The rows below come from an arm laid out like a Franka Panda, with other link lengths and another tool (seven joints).
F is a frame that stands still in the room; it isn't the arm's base.
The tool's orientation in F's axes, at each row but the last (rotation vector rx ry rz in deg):
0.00, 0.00, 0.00
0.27, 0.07, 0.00
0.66, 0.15, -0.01
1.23, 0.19, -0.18
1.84, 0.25, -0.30
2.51, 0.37, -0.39
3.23, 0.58, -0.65
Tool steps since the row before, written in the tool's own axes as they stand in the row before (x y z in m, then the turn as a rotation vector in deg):
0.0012, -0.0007, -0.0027, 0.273, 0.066, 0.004
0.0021, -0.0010, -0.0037, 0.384, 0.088, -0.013
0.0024, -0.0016, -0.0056, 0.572, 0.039, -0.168
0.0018, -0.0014, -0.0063, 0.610, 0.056, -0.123
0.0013, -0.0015, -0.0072, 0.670, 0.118, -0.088
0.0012, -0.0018, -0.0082, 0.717, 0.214, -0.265
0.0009, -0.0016, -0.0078, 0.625, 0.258, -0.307
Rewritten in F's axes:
0.0012, -0.0007, -0.0027, 0.273, 0.066, 0.004
0.0021, -0.0010, -0.0037, 0.384, 0.088, -0.013
0.0024, -0.0015, -0.0056, 0.572, 0.041, -0.169
0.0018, -0.0013, -0.0063, 0.610, 0.057, -0.124
0.0013, -0.0013, -0.0073, 0.670, 0.117, -0.087
0.0011, -0.0014, -0.0083, 0.717, 0.221, -0.260
0.0008, -0.0012, -0.0079, 0.625, 0.268, -0.298

